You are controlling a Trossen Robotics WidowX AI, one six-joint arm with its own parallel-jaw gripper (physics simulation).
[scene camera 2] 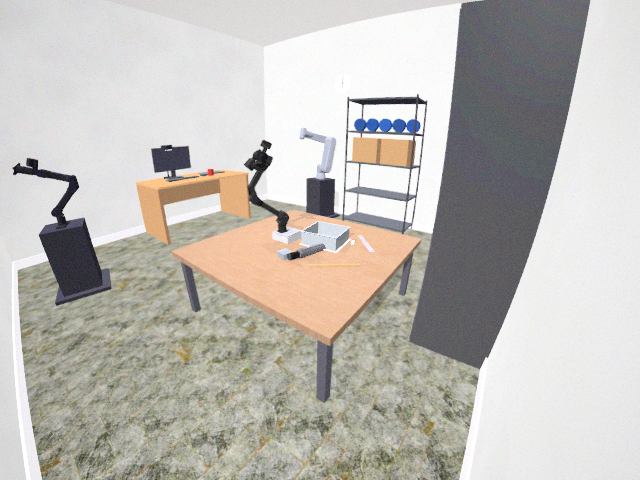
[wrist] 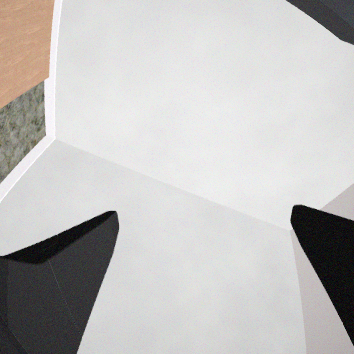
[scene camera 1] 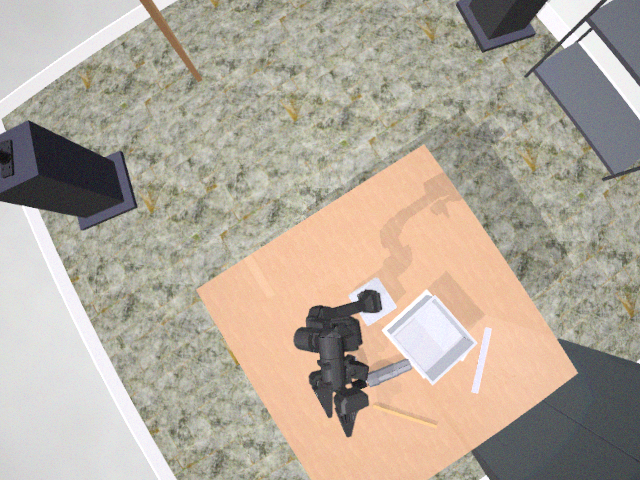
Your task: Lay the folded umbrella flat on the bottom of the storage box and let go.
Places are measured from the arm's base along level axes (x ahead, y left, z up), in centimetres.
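Where they show: gripper, fingertip midpoint: (scene camera 2: 265, 155) (wrist: 206, 217) (scene camera 1: 338, 426); arm's base at its link origin: (scene camera 2: 282, 231) (scene camera 1: 365, 298).
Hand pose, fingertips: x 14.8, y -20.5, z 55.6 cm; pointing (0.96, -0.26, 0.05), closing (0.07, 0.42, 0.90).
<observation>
Things, the pixels of their top centre, and the offset from my fingertips.
- folded umbrella at its top centre: (scene camera 1: 382, 378) (scene camera 2: 306, 247) dz -55.3, dx +19.4, dy +15.0 cm
- pale grey open-topped storage box at its top centre: (scene camera 1: 434, 339) (scene camera 2: 326, 228) dz -51.5, dx +10.7, dy +40.5 cm
- yellow stick at its top centre: (scene camera 1: 405, 416) (scene camera 2: 335, 264) dz -60.1, dx +41.3, dy +18.3 cm
- pale strip at its top centre: (scene camera 1: 481, 360) (scene camera 2: 365, 242) dz -61.0, dx +31.4, dy +60.3 cm
- small light block at its top centre: (scene camera 2: 284, 251) dz -57.6, dx +11.6, dy +3.8 cm
The folded umbrella (scene camera 1: 390, 373) (scene camera 2: 312, 251), grey with a black part, lies on the table outside the storage box. Its grey end is close to the box's near side; whether they touch is unclear. My arm partly hides its other end in scene camera 1. The pale grey open-topped storage box (scene camera 1: 454, 360) (scene camera 2: 316, 240) stands upright, and no umbrella shows in it. My gripper (scene camera 1: 339, 425) (wrist: 206, 217) is open and empty, raised high above the table. Its fingers are wide apart in the wrist view, with room walls behind them.
A yellow stick (scene camera 1: 404, 415) (scene camera 2: 334, 265) lies near the umbrella. A pale strip (scene camera 1: 481, 360) (scene camera 2: 366, 243) lies beyond the box. A small light block (scene camera 2: 283, 254) is at the umbrella's black end. The arm's white base (scene camera 2: 285, 236) stands beside the box. A dark cabinet (scene camera 2: 496, 170) stands past the table.
</observation>
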